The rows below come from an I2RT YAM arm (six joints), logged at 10 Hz.
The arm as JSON. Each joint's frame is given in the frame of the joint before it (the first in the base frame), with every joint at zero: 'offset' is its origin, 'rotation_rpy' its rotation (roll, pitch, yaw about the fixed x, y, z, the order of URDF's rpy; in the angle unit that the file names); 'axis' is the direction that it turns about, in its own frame. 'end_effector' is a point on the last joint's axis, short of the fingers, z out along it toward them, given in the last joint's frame.
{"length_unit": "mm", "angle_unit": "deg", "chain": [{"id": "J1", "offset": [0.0, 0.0, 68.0], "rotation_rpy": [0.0, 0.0, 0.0], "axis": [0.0, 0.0, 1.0]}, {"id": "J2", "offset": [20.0, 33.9, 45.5], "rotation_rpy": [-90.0, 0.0, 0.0], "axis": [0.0, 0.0, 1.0]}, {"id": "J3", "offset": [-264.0, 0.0, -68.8], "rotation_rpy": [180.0, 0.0, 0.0], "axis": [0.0, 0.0, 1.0]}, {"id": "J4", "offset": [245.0, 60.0, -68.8], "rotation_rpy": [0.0, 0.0, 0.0], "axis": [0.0, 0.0, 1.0]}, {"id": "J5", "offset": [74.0, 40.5, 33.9], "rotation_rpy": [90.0, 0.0, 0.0], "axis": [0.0, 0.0, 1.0]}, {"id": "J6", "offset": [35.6, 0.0, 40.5], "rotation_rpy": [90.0, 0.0, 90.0], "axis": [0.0, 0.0, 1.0]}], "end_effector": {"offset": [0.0, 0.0, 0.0], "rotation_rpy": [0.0, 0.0, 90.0]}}
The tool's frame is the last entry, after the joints.
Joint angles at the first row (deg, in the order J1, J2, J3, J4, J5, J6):
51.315, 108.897, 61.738, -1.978, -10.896, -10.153
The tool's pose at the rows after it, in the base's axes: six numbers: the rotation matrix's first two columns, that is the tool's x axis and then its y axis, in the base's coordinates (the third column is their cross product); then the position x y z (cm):
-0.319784 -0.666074 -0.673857 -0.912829 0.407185 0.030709 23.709 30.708 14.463
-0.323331 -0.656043 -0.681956 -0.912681 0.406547 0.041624 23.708 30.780 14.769
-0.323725 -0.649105 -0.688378 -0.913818 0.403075 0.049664 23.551 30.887 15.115
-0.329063 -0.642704 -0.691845 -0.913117 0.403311 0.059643 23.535 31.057 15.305
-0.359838 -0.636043 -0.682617 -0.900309 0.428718 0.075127 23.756 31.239 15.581
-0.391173 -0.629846 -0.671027 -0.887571 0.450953 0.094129 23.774 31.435 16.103
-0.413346 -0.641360 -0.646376 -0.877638 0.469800 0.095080 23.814 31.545 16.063
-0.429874 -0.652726 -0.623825 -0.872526 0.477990 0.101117 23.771 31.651 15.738
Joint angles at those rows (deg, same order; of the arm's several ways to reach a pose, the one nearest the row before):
51.318, 108.640, 61.962, -2.110, -11.091, -9.778
51.334, 108.323, 62.136, -2.023, -11.661, -9.250
51.578, 107.845, 62.228, -2.111, -12.051, -8.808
51.722, 107.838, 62.623, -2.239, -12.389, -8.230
51.679, 108.104, 63.908, -3.774, -11.872, -6.576
51.870, 107.933, 65.265, -5.962, -11.483, -4.753
52.010, 108.427, 66.412, -8.334, -10.492, -4.024
52.180, 109.133, 67.049, -9.861, -10.195, -3.534

